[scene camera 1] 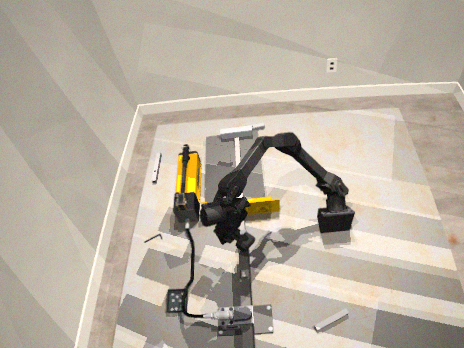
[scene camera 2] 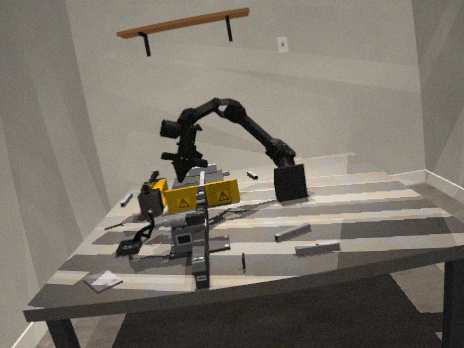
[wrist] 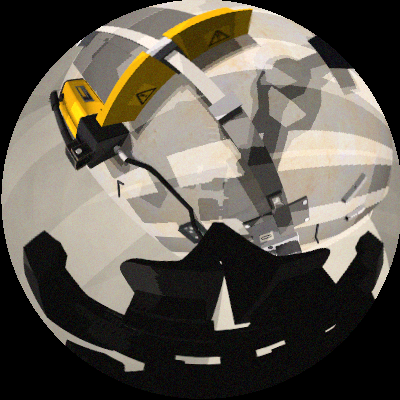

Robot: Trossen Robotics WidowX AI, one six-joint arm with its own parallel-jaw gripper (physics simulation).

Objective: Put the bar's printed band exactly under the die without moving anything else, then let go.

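Pixels of known places: gripper, fingertip midpoint: (scene camera 1: 222,243) (scene camera 2: 180,182) (wrist: 216,226); arm's base at its link origin: (scene camera 1: 336,210) (scene camera 2: 288,172).
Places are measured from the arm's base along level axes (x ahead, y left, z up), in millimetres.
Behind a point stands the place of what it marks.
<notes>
A long grey bar (scene camera 1: 244,264) {x 377, y 133, z -29 mm} (scene camera 2: 199,259) {x 413, y 564, z -29 mm} (wrist: 234,115) {x 367, y 25, z -29 mm} lies lengthwise on the table. It passes through the gap in a yellow guard (scene camera 1: 264,206) {x 264, y -110, z -55 mm} (scene camera 2: 223,195) {x 270, y -109, z -71 mm} (wrist: 130,93) {x 446, y -125, z -41 mm} that carries warning signs. A small printed patch (scene camera 1: 244,274) {x 383, y 169, z -34 mm} (wrist: 276,200) {x 384, y 178, z -35 mm} on the bar lies on the near side of the guard, short of a grey sensor bracket (scene camera 1: 262,319) {x 347, y 326, z -96 mm} (scene camera 2: 184,238) {x 450, y 346, z -50 mm}. The die itself is not clear to me in any view. My gripper (scene camera 1: 245,242) (scene camera 2: 183,177) {x 435, y 83, z 66 mm} (wrist: 216,226) {x 435, y 83, z 66 mm} is shut and empty. It hangs above the bar just in front of the guard, well clear of it.
A yellow and black unit (scene camera 1: 187,183) {x 569, y -270, z -21 mm} (scene camera 2: 151,198) {x 574, y -126, z -26 mm} stands left of the guard, with a black cable (scene camera 1: 190,255) {x 585, y 33, z -93 mm} running to the bracket. A T-shaped stop (scene camera 1: 241,132) {x 300, y -512, z -23 mm} lies behind. Loose grey bars (scene camera 1: 331,319) {x 112, y 373, z -84 mm} (scene camera 2: 293,232) {x 106, y 361, z -101 mm} (scene camera 2: 317,248) {x 85, y 529, z -92 mm} (scene camera 1: 157,167) {x 729, y -449, z -85 mm} and a hex key (scene camera 1: 153,237) {x 747, y -80, z -100 mm} lie about. The arm's base (scene camera 1: 335,219) {x 17, y 36, z 0 mm} is on the right.
</notes>
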